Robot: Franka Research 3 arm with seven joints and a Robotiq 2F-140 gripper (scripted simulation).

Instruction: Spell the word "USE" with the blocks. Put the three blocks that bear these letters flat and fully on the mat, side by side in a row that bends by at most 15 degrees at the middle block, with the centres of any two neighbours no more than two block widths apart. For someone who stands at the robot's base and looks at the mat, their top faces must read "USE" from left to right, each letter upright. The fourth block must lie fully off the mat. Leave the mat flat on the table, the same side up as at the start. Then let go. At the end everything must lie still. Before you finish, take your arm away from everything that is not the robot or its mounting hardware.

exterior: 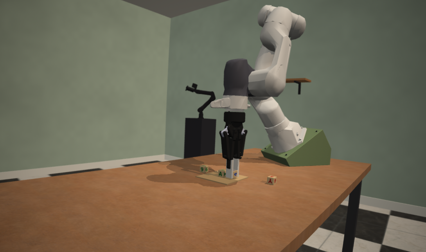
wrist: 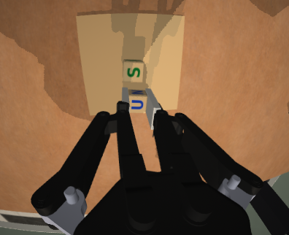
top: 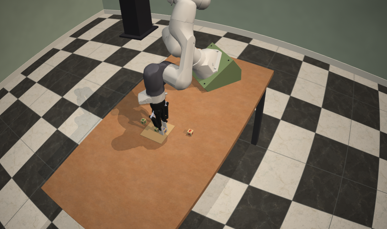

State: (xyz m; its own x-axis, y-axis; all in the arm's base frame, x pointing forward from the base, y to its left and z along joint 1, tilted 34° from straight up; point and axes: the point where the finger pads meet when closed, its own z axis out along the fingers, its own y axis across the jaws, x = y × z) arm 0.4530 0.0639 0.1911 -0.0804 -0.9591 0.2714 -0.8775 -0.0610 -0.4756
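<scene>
The S block is 4 cm to the right of my hand and 3 cm below it. The rest, counted from my hand: U block 2 cm below; then E block 6 cm behind, 13 cm to the left, 3 cm below; then mat 4 cm to the right, 4 cm below.
</scene>
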